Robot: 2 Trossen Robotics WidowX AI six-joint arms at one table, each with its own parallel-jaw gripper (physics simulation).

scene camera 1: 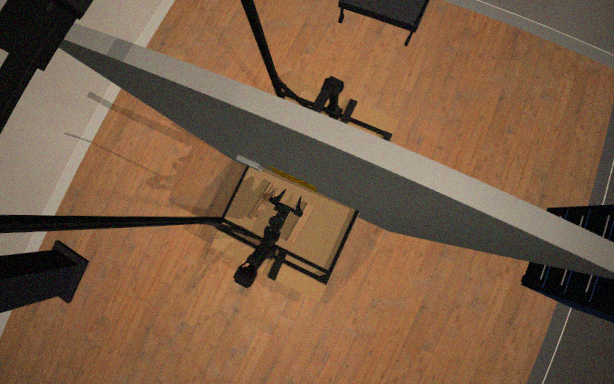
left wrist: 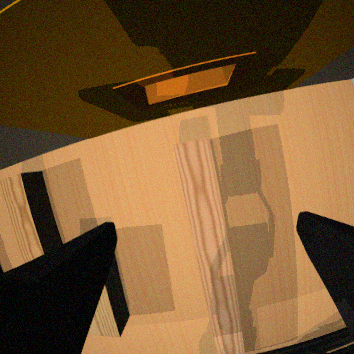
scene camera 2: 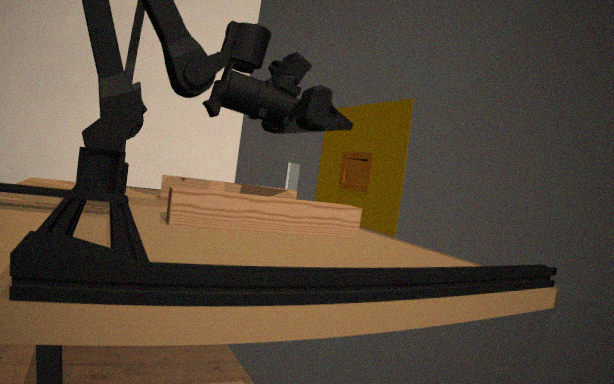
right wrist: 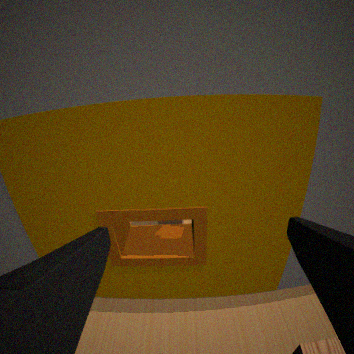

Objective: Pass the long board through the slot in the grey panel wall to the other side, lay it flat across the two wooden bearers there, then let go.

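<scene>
The grey panel wall has an orange-rimmed slot. In the left wrist view the long board lies low over the far table, below and between the fingers, its end pointing toward the slot. I cannot tell whether it is flat. My left gripper is open above it and holds nothing. My right gripper is open and empty, above the bearers' level, facing the slot. Two wooden bearers, a near one and a far one, lie on the near side's table.
A yellow plate surrounds the slot. A small light-grey upright piece stands by the wall. Left of the board in the left wrist view, a striped wooden piece lies beside a black strip. A black rail edges the table.
</scene>
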